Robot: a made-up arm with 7 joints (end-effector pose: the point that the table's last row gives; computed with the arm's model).
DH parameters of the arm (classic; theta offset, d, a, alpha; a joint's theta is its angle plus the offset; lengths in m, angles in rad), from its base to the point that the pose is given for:
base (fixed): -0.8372 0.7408 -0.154 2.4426
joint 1: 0 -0.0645 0.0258 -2.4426
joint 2: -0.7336 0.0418 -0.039 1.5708
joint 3: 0 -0.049 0.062 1.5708
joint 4: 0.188 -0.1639 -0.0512 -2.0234
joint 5: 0 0.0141 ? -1.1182
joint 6: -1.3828 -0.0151 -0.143 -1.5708
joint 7: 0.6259 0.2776 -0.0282 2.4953
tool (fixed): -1.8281 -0.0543 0 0
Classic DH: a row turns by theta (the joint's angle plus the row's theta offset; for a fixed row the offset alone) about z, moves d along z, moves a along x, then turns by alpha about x.
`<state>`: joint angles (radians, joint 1 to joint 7).
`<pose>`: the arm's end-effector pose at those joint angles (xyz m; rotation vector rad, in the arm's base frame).
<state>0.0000 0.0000 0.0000 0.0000 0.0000 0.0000 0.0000</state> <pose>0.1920 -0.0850 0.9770 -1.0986 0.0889 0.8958</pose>
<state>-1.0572 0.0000 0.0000 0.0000 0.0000 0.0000 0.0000</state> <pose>0.3207 0.1666 0.7550 -0.4137 -0.2167 1.7722</pose>
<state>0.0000 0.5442 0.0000 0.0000 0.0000 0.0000 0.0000</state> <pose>0.2640 0.0729 0.9770 -1.1422 -0.2212 1.3794</pose>
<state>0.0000 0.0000 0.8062 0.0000 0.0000 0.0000 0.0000</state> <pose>0.1920 0.0957 1.1106 -1.8414 0.4810 0.8761</pose>
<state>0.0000 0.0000 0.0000 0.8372 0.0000 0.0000 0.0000</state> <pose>-0.0109 -0.1709 0.9770 -0.9322 0.5085 0.1416</pose>
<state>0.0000 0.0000 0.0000 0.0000 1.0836 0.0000 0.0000</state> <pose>0.2805 0.0790 1.0929 -1.9705 0.4573 1.4388</pose>
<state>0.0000 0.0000 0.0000 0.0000 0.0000 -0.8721 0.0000</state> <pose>-0.1198 -0.1121 0.9770 -0.9229 0.5245 0.1100</pose>
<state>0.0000 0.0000 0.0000 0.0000 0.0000 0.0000 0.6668</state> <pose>0.1891 -0.0850 1.0051 -1.3457 -0.4615 0.4922</pose>
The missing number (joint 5, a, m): -0.0848
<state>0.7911 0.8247 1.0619 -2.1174 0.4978 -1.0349 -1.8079</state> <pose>0.1209 0.4483 0.9565 1.4414 -2.0795 -0.4842</pose>
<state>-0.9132 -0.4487 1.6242 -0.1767 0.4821 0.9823 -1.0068</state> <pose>0.2084 0.3656 0.5900 1.0035 -1.4789 -1.1407</pose>
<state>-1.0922 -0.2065 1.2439 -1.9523 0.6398 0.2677 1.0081</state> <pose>-0.2855 0.3753 0.8896 -0.7804 1.2486 -1.9642</pose>
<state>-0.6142 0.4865 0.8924 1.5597 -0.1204 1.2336 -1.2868</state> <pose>0.3106 0.1357 1.1550 -1.2812 0.9888 1.5917</pose>
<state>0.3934 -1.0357 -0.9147 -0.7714 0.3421 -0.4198 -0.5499</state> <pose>-0.2266 -0.1734 0.8758 -0.7924 0.0189 0.0731</pose>
